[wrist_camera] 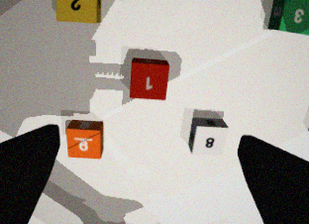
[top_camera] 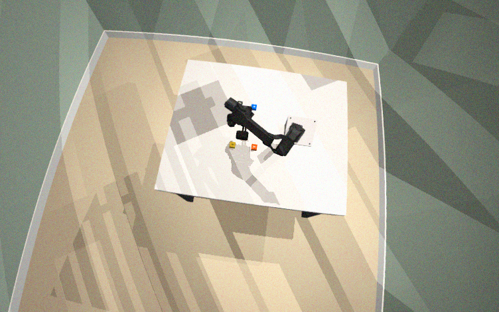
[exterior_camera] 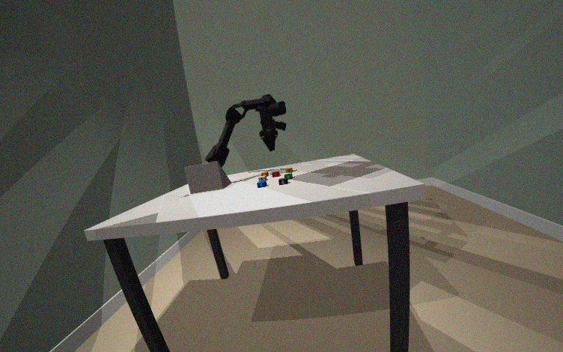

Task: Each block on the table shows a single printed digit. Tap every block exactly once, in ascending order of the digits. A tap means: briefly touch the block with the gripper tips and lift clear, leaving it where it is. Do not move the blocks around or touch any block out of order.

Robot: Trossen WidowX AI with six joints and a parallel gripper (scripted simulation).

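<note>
My gripper tip is now 21 cm to the left of the blue block, 11 cm above it and 1 cm past it. From my gripper tip the other things lie so: red block 11 cm below; yellow block 11 cm below, 7 cm to the left, 5 cm ahead; white block 11 cm below, 7 cm to the right, 5 cm behind.
</note>
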